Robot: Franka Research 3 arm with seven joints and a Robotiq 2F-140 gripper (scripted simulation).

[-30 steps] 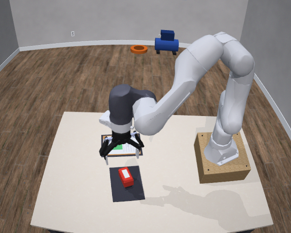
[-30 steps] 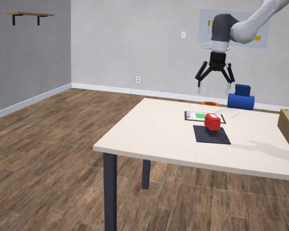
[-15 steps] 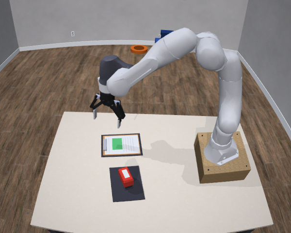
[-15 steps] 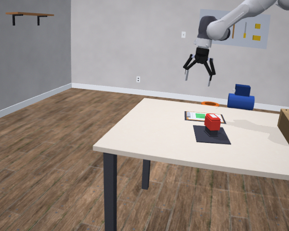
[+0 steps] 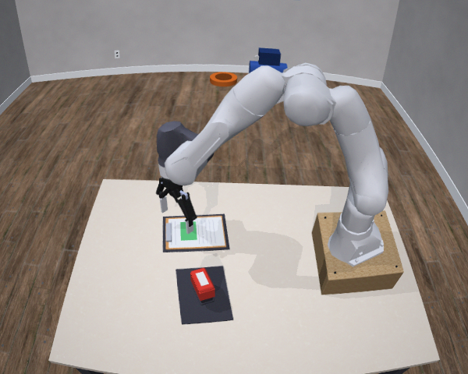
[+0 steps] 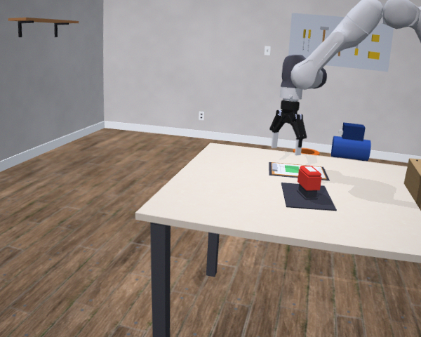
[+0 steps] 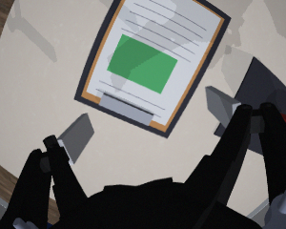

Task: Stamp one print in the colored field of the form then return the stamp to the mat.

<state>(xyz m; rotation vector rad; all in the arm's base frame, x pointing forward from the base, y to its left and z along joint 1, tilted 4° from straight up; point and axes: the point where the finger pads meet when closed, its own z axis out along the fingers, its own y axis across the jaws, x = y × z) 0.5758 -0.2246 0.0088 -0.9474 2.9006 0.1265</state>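
Right now the stamp is 60 mm behind my hand, 270 mm to the left of it and 40 mm below it. From my hand the other things lie so: form 50 mm behind, 10 mm to the right, 90 mm below; mat 60 mm behind, 270 mm to the left, 90 mm below.
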